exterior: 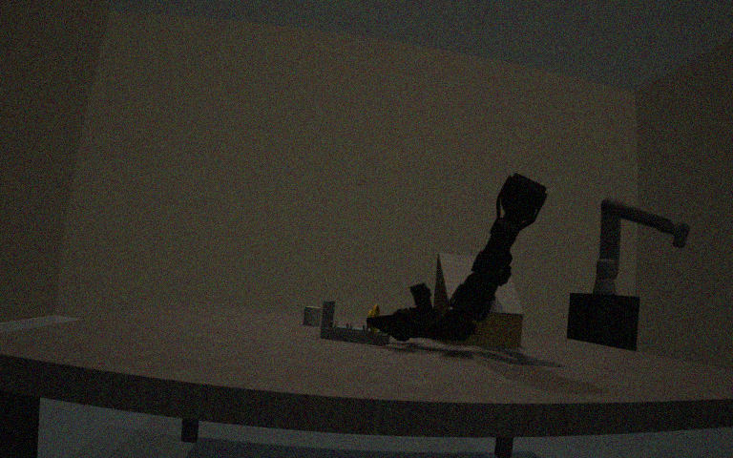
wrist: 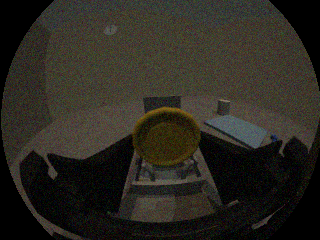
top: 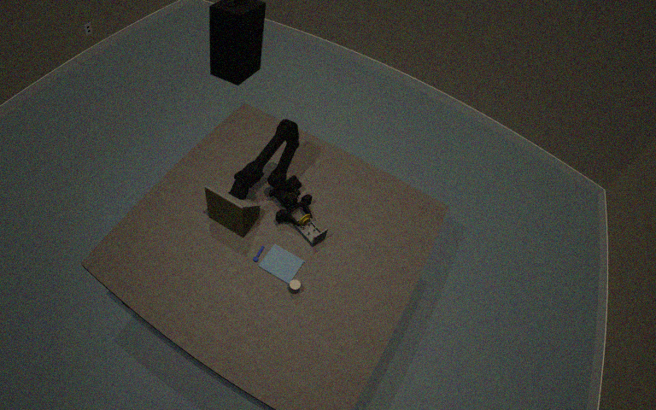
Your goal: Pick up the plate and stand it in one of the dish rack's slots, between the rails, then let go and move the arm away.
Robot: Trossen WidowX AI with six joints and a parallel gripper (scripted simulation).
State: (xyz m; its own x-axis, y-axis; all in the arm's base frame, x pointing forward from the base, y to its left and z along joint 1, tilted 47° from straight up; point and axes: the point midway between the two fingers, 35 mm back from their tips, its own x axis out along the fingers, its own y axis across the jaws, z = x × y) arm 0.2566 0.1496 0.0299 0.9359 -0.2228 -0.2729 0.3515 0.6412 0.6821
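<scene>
The yellow plate is 1 cm behind my gripper tip. Also, from my gripper tip: light blue mat: 21 cm to the right, 5 cm below, 1 cm ahead; then dish rack: 3 cm below, 3 cm ahead, 1 cm to the right; then small blue utensil: 24 cm to the right, 9 cm behind, 5 cm below.
</scene>
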